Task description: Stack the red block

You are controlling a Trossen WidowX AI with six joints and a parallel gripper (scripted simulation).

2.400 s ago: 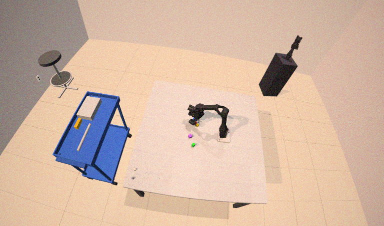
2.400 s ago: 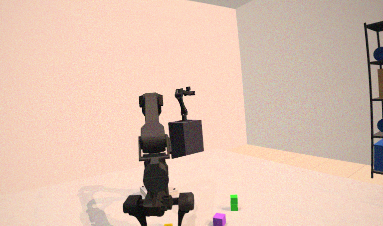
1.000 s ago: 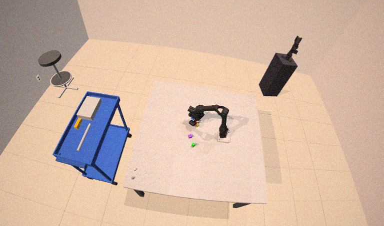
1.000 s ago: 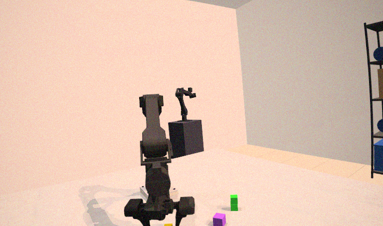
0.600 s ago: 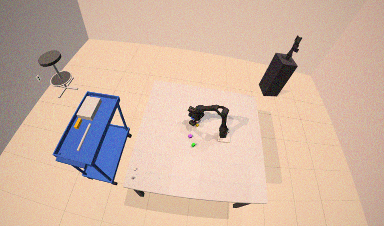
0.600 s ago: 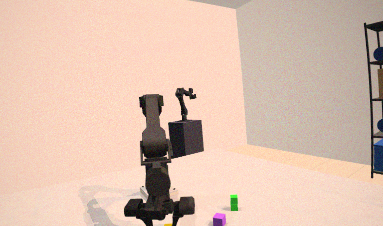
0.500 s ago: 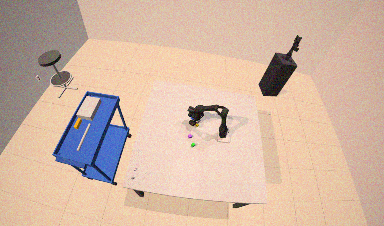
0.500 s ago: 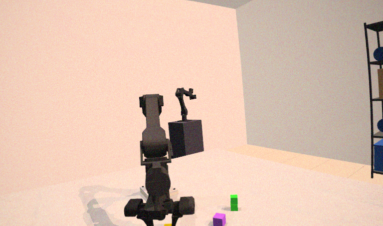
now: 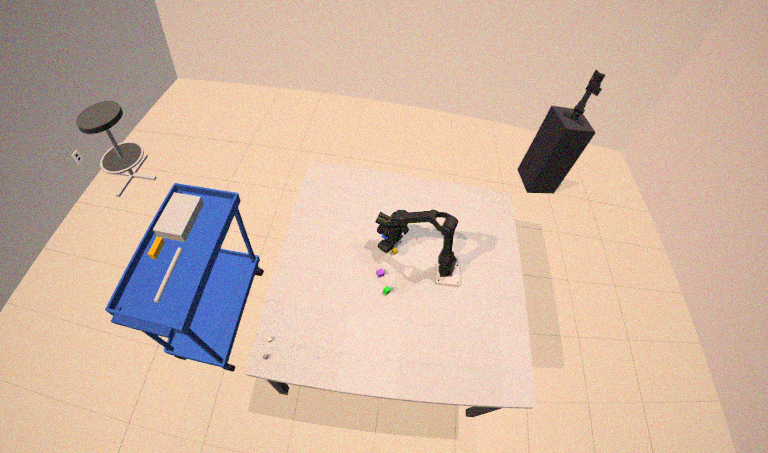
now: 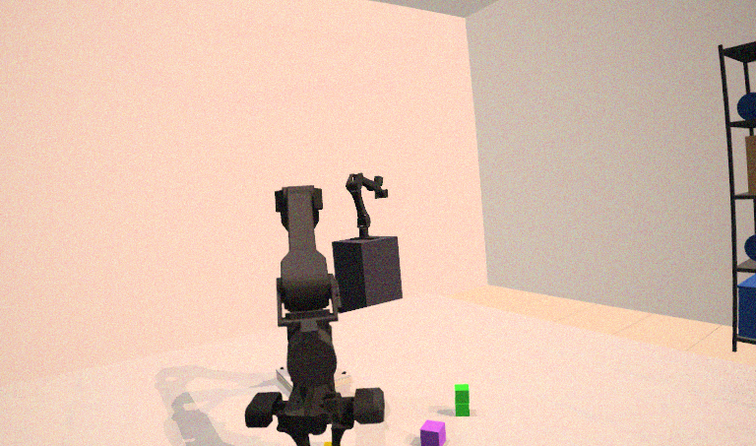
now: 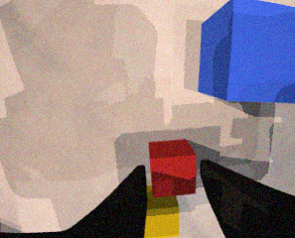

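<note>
Right now my gripper tip is 2 cm past the yellow cube and 3 cm to the right of it. Round my gripper tip: blue cube: 2 cm ahead, 7 cm to the right; then purple cube: 7 cm ahead, 16 cm to the left; then red block: right at my gripper tip.
</note>
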